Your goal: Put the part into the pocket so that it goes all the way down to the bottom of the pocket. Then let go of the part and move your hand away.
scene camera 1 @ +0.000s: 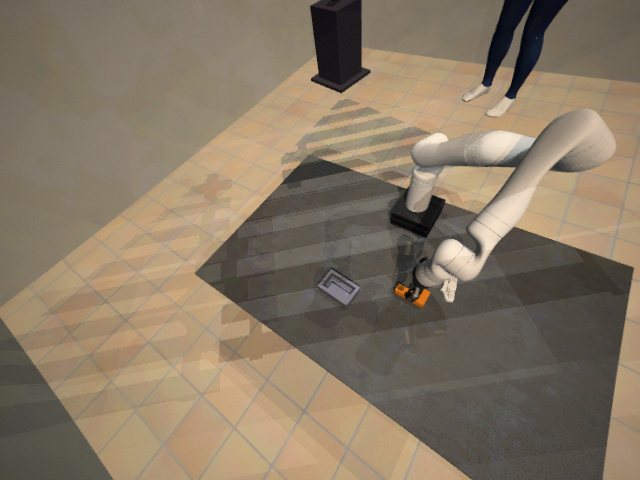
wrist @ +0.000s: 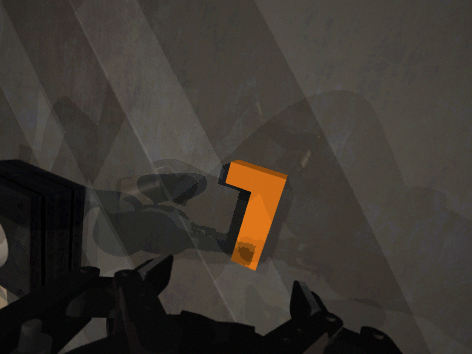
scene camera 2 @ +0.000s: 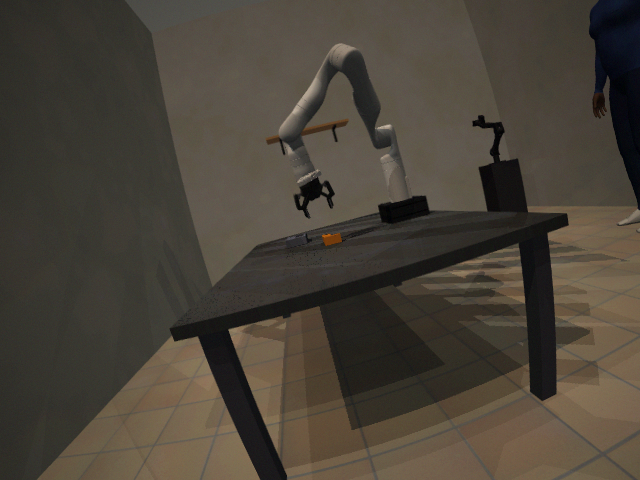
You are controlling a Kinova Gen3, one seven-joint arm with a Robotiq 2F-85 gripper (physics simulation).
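Where they show: gripper, fingertip midpoint: [scene camera 1: 411, 282] [wrist: 230, 281] [scene camera 2: 320, 213]; arm's base, link origin: [scene camera 1: 416, 203] [scene camera 2: 401, 200].
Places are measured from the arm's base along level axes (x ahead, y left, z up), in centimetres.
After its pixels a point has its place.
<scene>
The orange L-shaped part [scene camera 1: 422, 297] {y 25.3, x 31.5, z -4.9 cm} [scene camera 2: 332, 239] {y 26.7, x 30.9, z -6.2 cm} [wrist: 262, 200] {y 24.0, x 32.6, z -4.9 cm} lies flat on the dark table [scene camera 1: 491, 361] {y 52.5, x 33.9, z -7.9 cm} [scene camera 2: 361, 258] {y 62.1, x 21.8, z -7.9 cm}. The grey block with the pocket [scene camera 1: 348, 297] {y 5.8, x 49.8, z -4.3 cm} [scene camera 2: 297, 240] {y 6.7, x 47.5, z -5.6 cm} sits apart from it, to its left in both scene views; the pocket's recess faces up in scene view 1. The block does not show in the wrist view. My gripper [scene camera 1: 413, 295] {y 20.5, x 33.4, z 3.7 cm} [scene camera 2: 319, 210] {y 20.5, x 33.4, z 3.7 cm} [wrist: 230, 281] {y 20.5, x 33.4, z 3.7 cm} is open and empty. It hangs well above the table, pointing down; in scene view 1 it covers the middle of the part. In the wrist view the part's long leg points towards the gap between the fingers.
The arm's black base [scene camera 1: 417, 219] {y 5.0, x 6.6, z -0.2 cm} [scene camera 2: 404, 209] {y 9.8, x 1.0, z -3.5 cm} [wrist: 55, 225] {y 5.8, x 7.9, z -3.5 cm} stands on the table behind the part. A dark pedestal [scene camera 1: 338, 46] [scene camera 2: 504, 186] and a person [scene camera 1: 527, 56] [scene camera 2: 620, 103] stand off the table. A wooden shelf [scene camera 2: 325, 127] hangs on the wall.
</scene>
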